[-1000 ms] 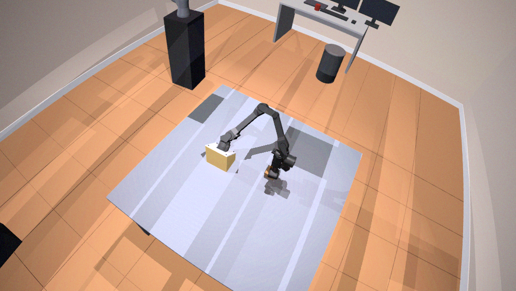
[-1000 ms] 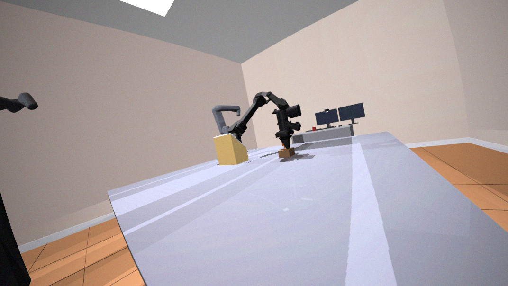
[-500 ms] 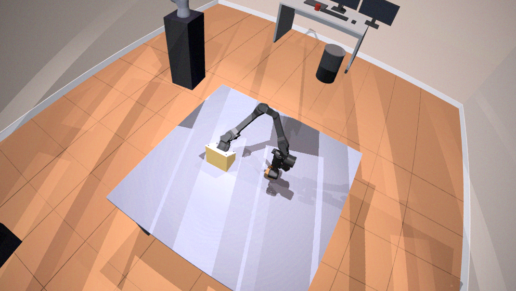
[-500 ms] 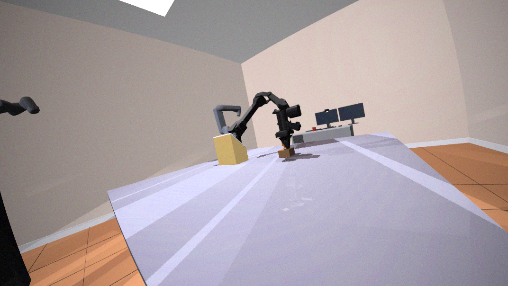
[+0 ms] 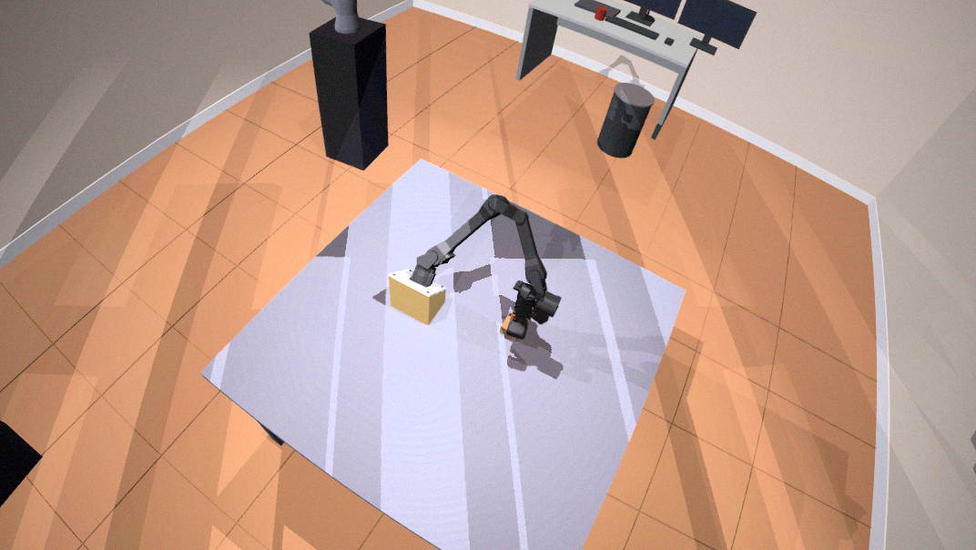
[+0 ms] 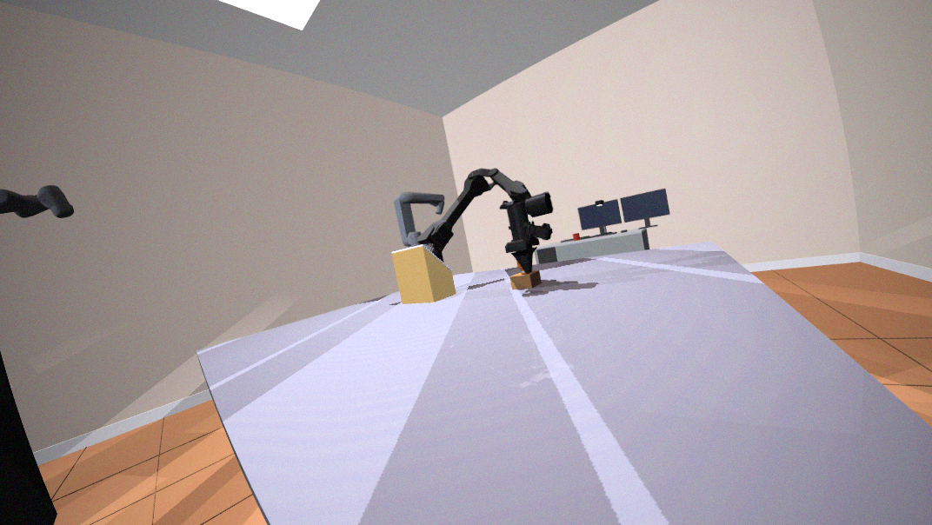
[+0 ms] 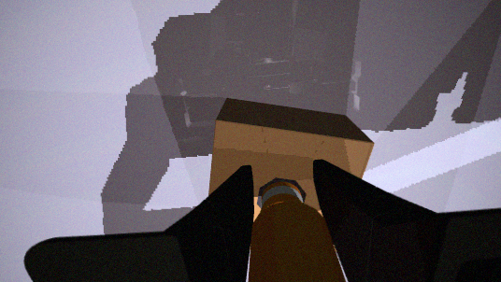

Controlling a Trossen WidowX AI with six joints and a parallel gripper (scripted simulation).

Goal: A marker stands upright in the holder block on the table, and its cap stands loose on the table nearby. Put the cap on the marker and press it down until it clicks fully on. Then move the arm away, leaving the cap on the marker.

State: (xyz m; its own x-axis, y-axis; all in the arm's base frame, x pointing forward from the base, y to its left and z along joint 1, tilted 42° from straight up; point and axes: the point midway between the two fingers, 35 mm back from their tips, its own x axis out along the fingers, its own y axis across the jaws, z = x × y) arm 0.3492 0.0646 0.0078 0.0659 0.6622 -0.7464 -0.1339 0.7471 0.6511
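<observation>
My gripper tip is now 10 mm past the holder block and 20 mm above it. From my gripper tip the other things lie so: orange cap 20 mm behind, 40 mm above.
</observation>
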